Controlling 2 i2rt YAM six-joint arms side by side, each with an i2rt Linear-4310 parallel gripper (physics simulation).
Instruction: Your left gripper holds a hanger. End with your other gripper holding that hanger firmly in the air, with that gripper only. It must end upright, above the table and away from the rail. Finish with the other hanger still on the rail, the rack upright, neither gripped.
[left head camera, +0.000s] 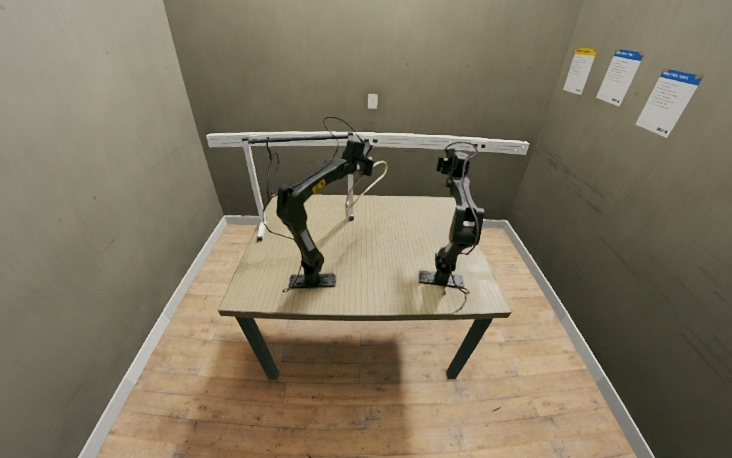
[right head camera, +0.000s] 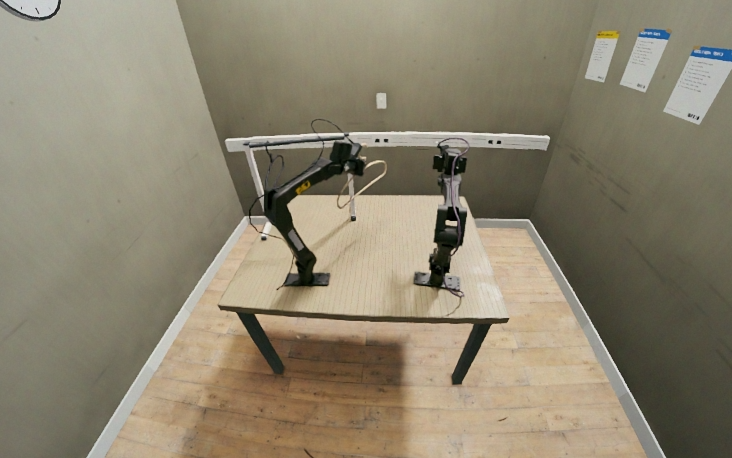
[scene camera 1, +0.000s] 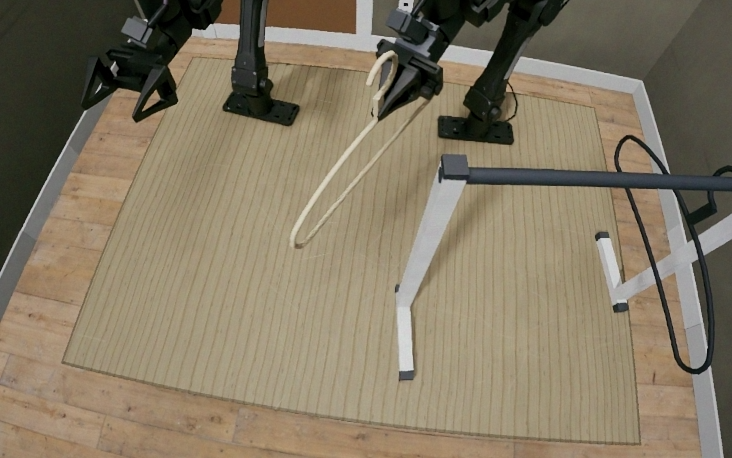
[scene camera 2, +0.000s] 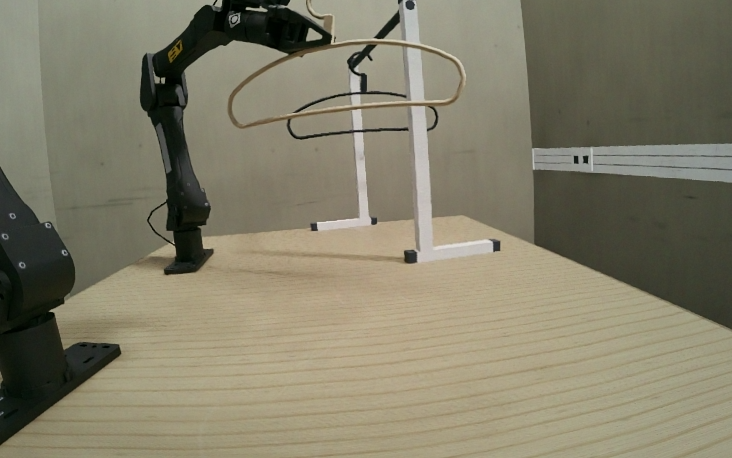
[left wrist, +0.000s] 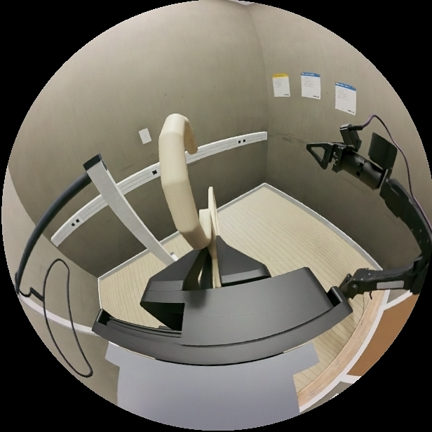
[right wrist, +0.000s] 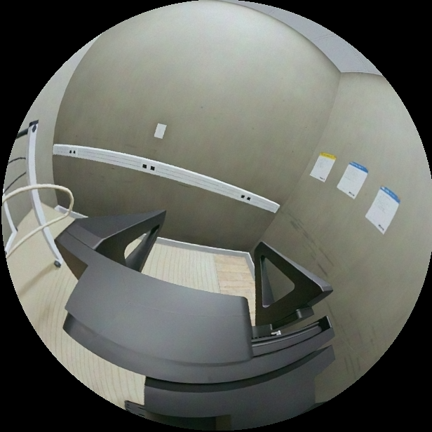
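Pixels of known places: left gripper, fingertip midpoint: (left head camera: 370, 165) (right head camera: 364, 165) (scene camera 1: 375, 117) (scene camera 2: 333, 40); right gripper, fingertip midpoint: (scene camera 1: 107, 113); left arm's base at its link origin: (left head camera: 312, 281) (right head camera: 307, 280) (scene camera 1: 475, 131) (scene camera 2: 191, 262); right arm's base at its link origin: (left head camera: 441, 279) (right head camera: 436, 281) (scene camera 1: 261, 109) (scene camera 2: 42, 391).
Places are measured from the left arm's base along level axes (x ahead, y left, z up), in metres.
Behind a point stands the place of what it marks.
A cream hanger (scene camera 1: 300, 246) @(x 0.489, y -0.360, z 0.279 m) (scene camera 2: 345, 108) @(x 0.339, y -0.277, z 0.272 m) (left wrist: 172, 165) hangs in the air above the table, hook up, beside the rack and off the rail. My left gripper (scene camera 1: 379, 115) @(x 0.328, y -0.266, z 0.383 m) (scene camera 2: 330, 40) @(x 0.328, y -0.266, z 0.383 m) (left wrist: 213, 241) is shut on it just below the hook. My right gripper (scene camera 1: 109, 113) @(x 0.360, y -0.652, z 0.402 m) (right wrist: 214, 232) is open and empty, well apart from the hanger, at the left of scene camera 1. The black hanger (scene camera 1: 699, 371) @(x 0.651, y 0.219, z 0.305 m) (scene camera 2: 377, 130) @(x 0.475, y 0.204, z 0.267 m) hangs by its hook on the dark rail (scene camera 1: 539, 176) @(x 0.473, y -0.084, z 0.476 m) (left wrist: 55, 202). The white rack (scene camera 1: 431, 237) @(x 0.489, y -0.181, z 0.341 m) (scene camera 2: 418, 162) @(x 0.470, y -0.194, z 0.180 m) stands upright, with neither gripper on it.
The wooden table (left head camera: 377, 291) @(x -0.068, y -0.275, z 0.000 m) (right head camera: 372, 291) @(x -0.068, y -0.288, z 0.000 m) (scene camera 1: 215, 324) @(x 0.553, y -0.556, z 0.000 m) carries both arm bases and the rack. The rack's near post in scene camera 2 stands close to the cream hanger's end and overlaps it in that view. A white wall trunking (left head camera: 431, 141) (right wrist: 200, 181) runs along the back wall.
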